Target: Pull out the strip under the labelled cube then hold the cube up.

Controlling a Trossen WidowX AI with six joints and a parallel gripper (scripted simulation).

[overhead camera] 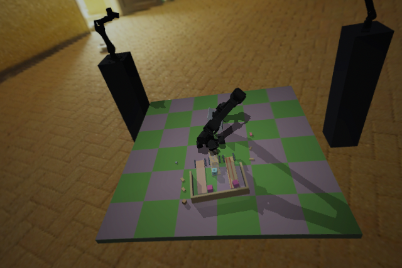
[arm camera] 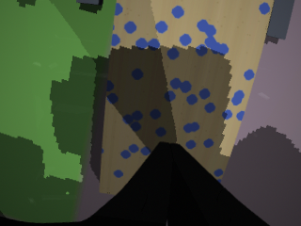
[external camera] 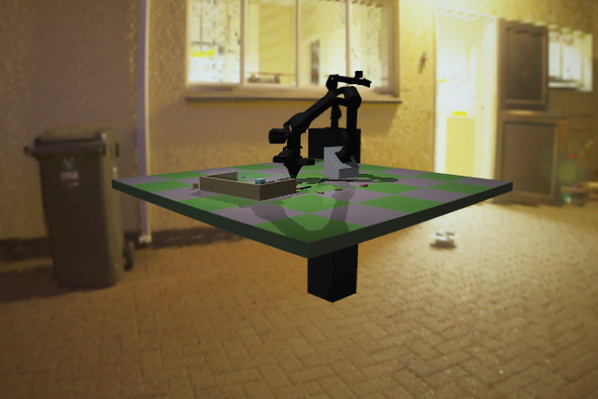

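Now: the labelled cube 19 cm ahead of my gripper tip, 2 cm to the left of it and 2 cm above it.
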